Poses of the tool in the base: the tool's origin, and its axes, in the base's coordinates. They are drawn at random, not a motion.
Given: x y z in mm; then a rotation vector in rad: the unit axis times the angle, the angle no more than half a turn.
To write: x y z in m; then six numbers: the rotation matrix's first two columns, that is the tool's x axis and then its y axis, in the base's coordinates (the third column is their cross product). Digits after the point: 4 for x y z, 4 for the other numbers.
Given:
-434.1 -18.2 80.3 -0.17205 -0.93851 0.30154
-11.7 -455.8 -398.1 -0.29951 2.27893 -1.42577
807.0 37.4 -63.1 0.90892 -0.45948 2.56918
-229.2 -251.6 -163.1 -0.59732 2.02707 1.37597
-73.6 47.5 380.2 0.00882 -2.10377 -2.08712
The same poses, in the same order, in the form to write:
-0.4341 -0.0182 0.0803 0.5533 0.3279 0.7657 -0.1795 0.9446 -0.2748
-0.0117 -0.4558 -0.3981 -0.8827 -0.4008 -0.2452 0.0451 0.4470 -0.8934
0.8070 0.0374 -0.0631 -0.7207 0.2375 0.6512 -0.4485 -0.8761 -0.1769
-0.2292 -0.2516 -0.1631 -0.7122 -0.0284 -0.7014 -0.6624 0.3582 0.6580
-0.0736 0.0475 0.3802 -0.9842 -0.1290 0.1216 0.1206 0.0158 0.9926

